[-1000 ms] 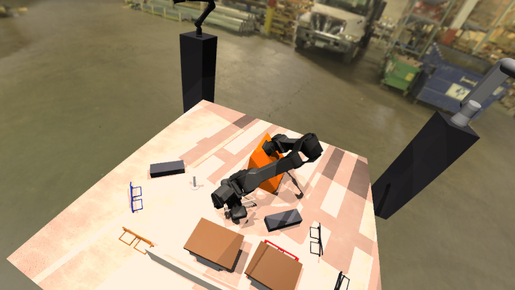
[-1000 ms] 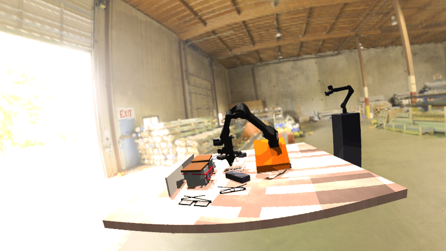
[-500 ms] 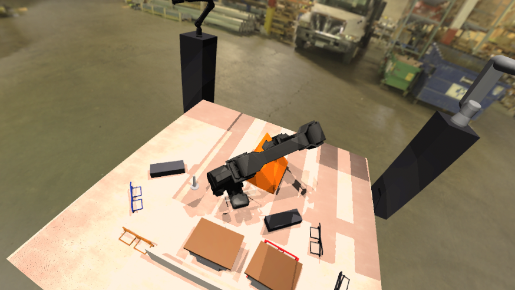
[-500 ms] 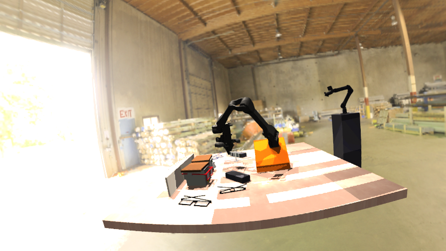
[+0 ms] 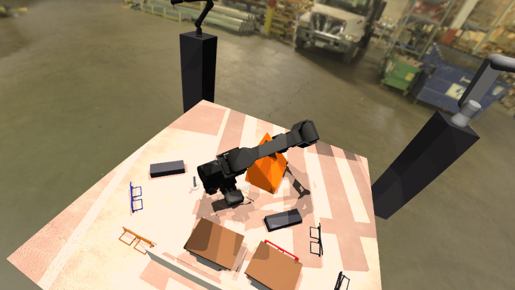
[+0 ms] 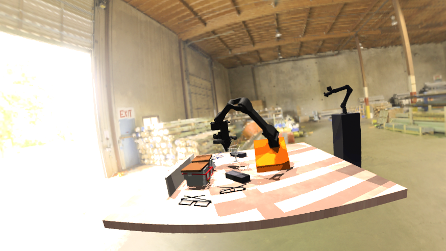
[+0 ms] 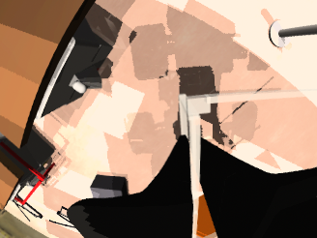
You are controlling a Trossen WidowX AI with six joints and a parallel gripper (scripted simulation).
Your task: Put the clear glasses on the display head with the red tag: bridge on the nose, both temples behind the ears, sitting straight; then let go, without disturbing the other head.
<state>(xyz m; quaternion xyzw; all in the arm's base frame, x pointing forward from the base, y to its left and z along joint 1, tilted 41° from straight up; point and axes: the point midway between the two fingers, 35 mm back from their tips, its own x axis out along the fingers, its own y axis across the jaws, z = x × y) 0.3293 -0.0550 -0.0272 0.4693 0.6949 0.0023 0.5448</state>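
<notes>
My gripper tip is 180 mm to the left of the small post, 100 mm above it and 50 mm past it. The rest, counted from my gripper tip: white panel 280 mm ahead, 170 mm to the left, 70 mm below.
</notes>
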